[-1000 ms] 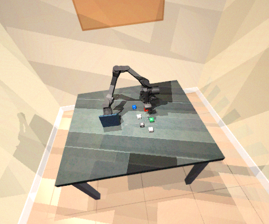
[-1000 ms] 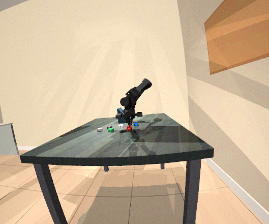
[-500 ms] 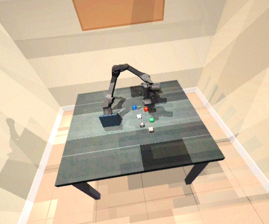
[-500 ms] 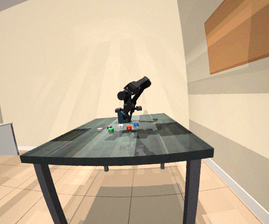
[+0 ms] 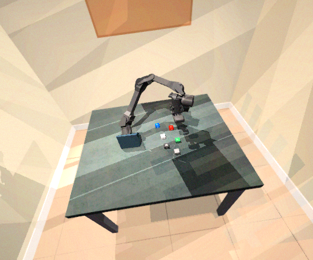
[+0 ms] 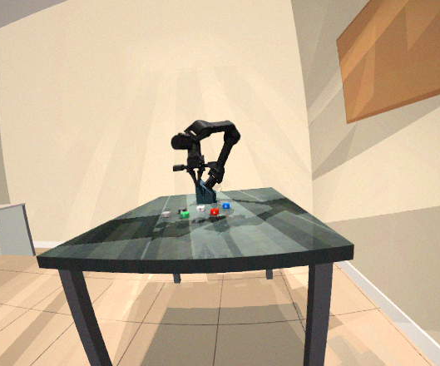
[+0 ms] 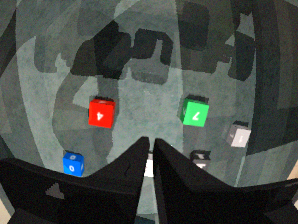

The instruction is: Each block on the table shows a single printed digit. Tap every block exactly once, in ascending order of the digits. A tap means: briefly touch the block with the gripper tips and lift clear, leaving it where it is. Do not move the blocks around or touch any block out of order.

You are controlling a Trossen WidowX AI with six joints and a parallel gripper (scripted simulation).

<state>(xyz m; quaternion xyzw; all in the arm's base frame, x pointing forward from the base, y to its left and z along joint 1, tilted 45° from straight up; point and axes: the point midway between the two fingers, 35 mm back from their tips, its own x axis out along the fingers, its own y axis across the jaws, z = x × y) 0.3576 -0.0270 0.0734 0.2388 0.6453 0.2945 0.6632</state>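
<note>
The green block is 7 cm to the right of my gripper tip and 12 cm below it. From my gripper tip the other things lie so: red block (3 cm behind, 6 cm to the left, 12 cm below); white block (10 cm behind, 2 cm to the right, 12 cm below); dark grey block (9 cm behind, 11 cm to the right, 12 cm below).
</note>
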